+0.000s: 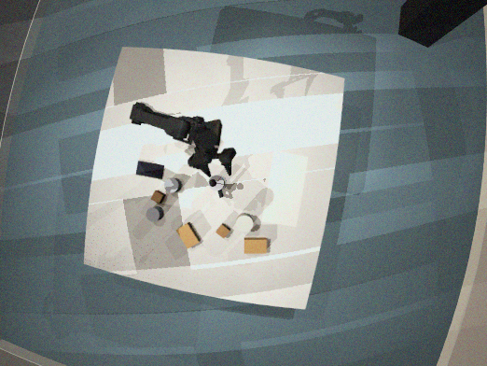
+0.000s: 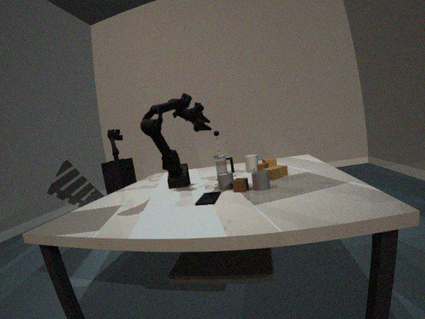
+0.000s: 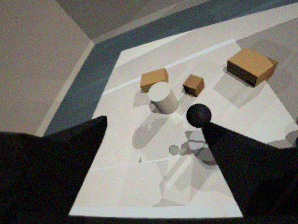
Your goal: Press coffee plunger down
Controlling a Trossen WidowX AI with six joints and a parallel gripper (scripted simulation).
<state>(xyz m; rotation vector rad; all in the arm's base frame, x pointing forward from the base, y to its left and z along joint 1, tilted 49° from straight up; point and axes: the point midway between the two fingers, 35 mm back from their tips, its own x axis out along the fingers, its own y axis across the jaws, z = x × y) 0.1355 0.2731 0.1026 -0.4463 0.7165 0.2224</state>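
The coffee press is 180 mm below my gripper tip, 50 mm ahead of it and 20 mm to the right of it. From my gripper tip the other things lie so: white mug: 260 mm below, 180 mm ahead, 140 mm to the left; then flat black slab: 400 mm to the right, 300 mm below, 60 mm ahead.
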